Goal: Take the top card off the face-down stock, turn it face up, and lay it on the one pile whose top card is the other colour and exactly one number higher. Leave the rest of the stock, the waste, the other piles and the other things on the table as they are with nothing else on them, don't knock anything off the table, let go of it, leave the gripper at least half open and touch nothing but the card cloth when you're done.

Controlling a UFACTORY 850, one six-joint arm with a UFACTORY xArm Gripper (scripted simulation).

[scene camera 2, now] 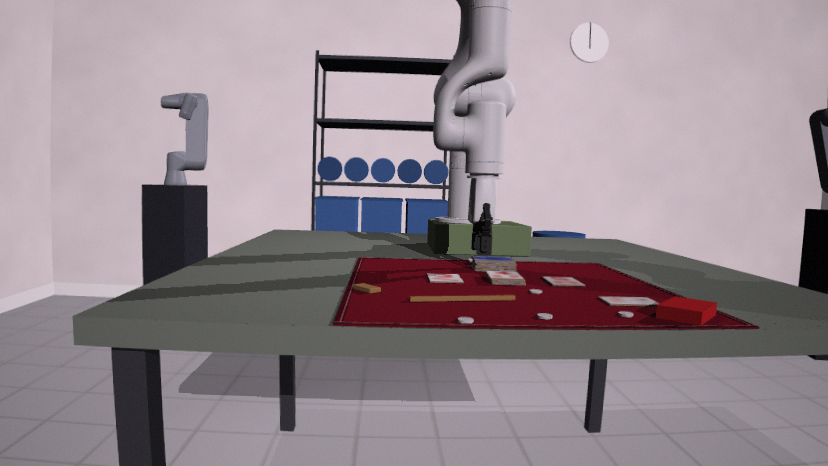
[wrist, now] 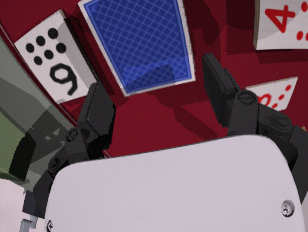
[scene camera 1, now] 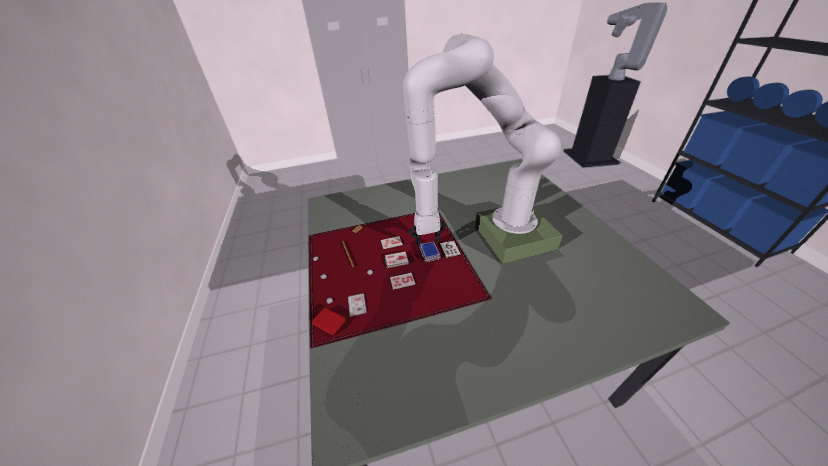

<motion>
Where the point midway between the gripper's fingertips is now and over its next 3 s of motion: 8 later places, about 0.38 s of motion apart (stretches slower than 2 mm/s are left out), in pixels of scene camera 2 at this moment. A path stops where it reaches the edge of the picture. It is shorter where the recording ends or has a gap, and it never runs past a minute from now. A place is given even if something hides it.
My gripper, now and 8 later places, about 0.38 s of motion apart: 480, 252; 480, 253; 480, 255; 480, 256; 480, 258; 480, 259; 480, 256; 481, 247; 481, 234
</motion>
